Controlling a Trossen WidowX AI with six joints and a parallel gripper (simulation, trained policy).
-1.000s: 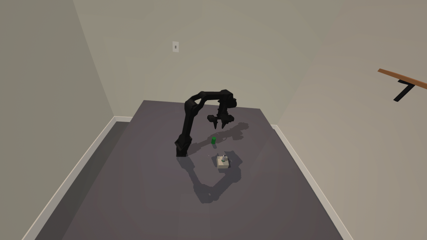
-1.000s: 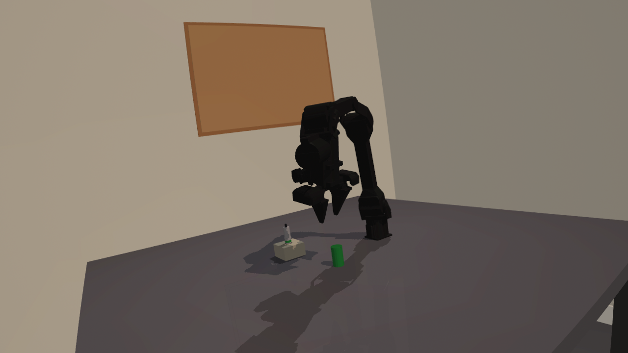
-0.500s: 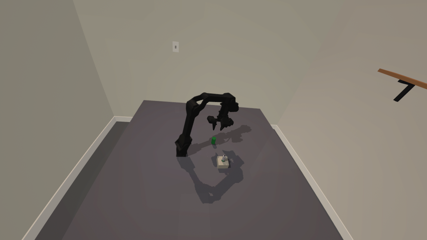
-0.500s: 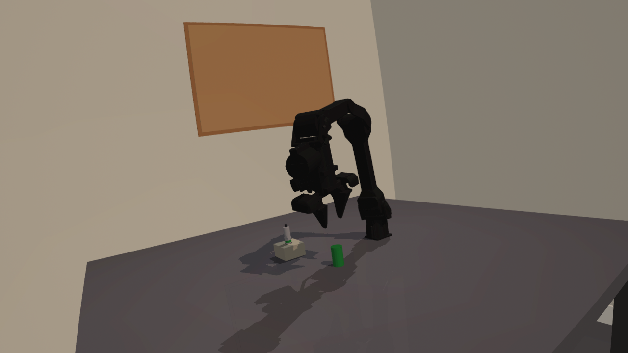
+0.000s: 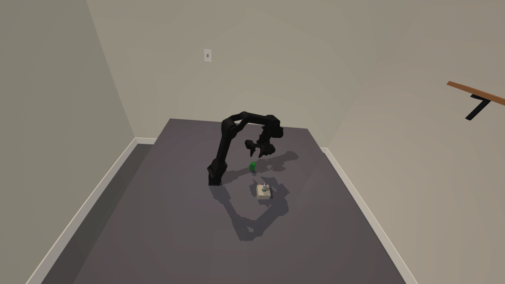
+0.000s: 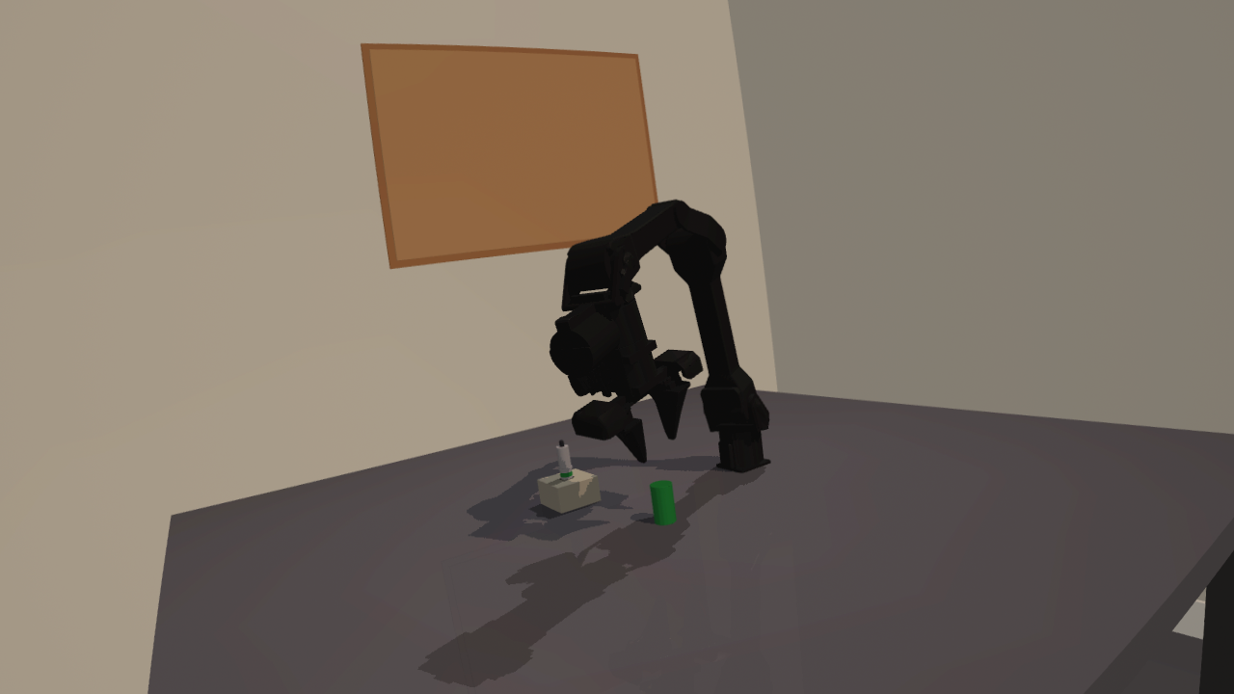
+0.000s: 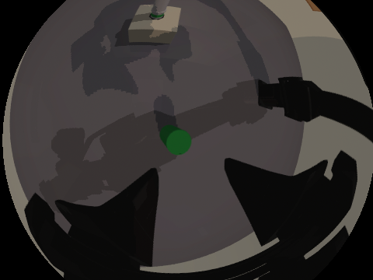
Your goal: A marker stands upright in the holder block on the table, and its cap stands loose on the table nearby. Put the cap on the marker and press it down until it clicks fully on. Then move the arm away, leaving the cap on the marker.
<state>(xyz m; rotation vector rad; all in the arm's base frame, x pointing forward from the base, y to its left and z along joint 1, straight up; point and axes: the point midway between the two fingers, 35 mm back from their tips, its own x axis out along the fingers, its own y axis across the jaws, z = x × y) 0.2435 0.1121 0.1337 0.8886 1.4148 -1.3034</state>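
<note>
Now: the green cap 10 mm to the right of my gripper tip and 70 mm below it. Also, from my gripper tip: beige holder block: 40 mm ahead, 190 mm to the right, 80 mm below.
</note>
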